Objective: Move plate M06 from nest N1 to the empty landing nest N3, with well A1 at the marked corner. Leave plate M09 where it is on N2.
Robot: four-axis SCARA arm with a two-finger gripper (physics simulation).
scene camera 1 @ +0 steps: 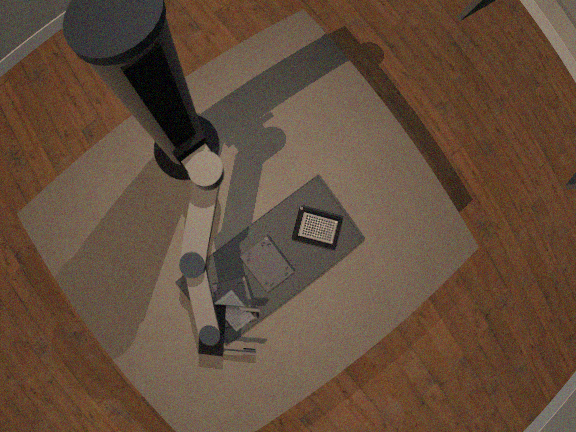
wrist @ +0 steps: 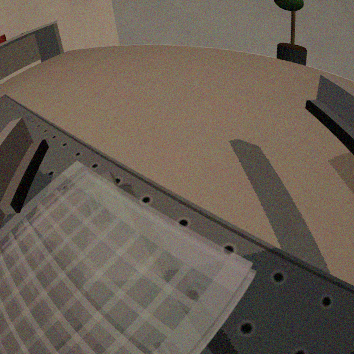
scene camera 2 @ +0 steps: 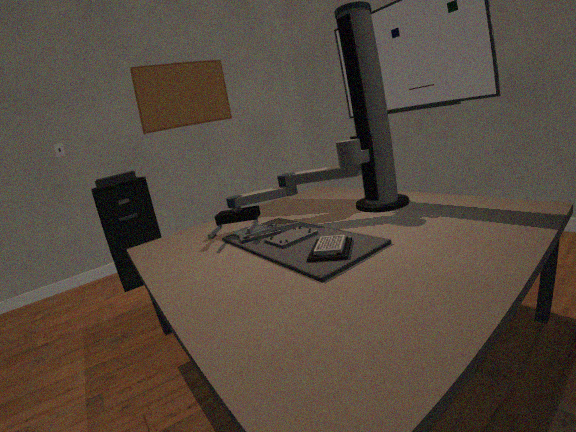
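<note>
A clear gridded plate (scene camera 1: 239, 318) (wrist: 125, 250) lies at the lower-left end of the grey board in the scene camera 1 view. Its label and marked corner cannot be read, and whether it is seated in its nest cannot be told. My gripper (scene camera 1: 257, 332) (wrist: 179, 99) is open and empty. In that scene view one finger crosses over the plate and the other is beyond the board's edge. A light grey nest (scene camera 1: 266, 264) (scene camera 2: 287, 239) with small pins stands empty in the middle. A cream plate (scene camera 1: 318, 228) (scene camera 2: 331, 243) sits in a black nest (scene camera 1: 296, 227) at the other end.
The grey board (scene camera 1: 320, 187) (scene camera 2: 287, 255) (wrist: 300, 295) carries the nests and lies on the tan table (scene camera 1: 390, 240) (scene camera 2: 350, 320) (wrist: 175, 85). The arm's column (scene camera 1: 155, 95) (scene camera 2: 377, 125) stands at the back of the table, and its links reach beside the board.
</note>
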